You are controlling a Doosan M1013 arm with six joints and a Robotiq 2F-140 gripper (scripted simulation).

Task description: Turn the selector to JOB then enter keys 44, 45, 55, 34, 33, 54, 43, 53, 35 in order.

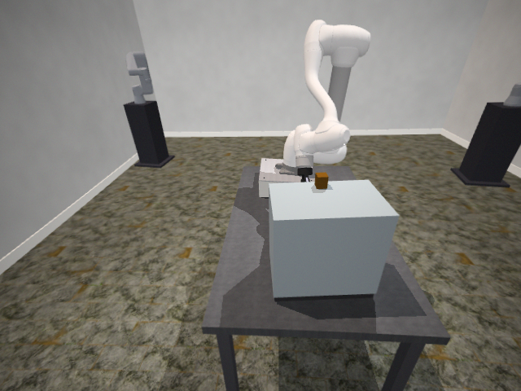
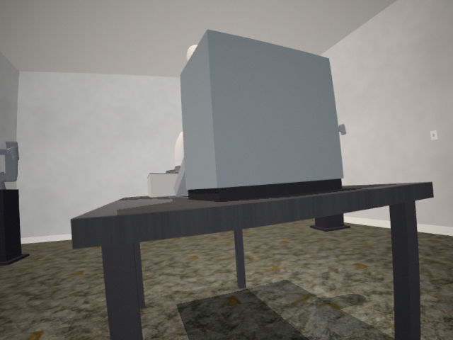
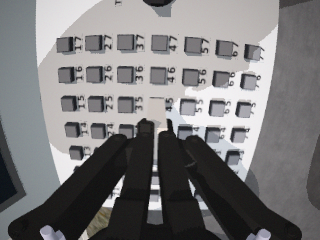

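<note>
Right now my hand is 1 cm past the key, 3 cm to the right of it and 6 cm above it. Also, from my hand: black selector knob 5 cm ahead, 12 cm to the right, 3 cm below; then white keypad panel 5 cm ahead, 8 cm below.
</note>
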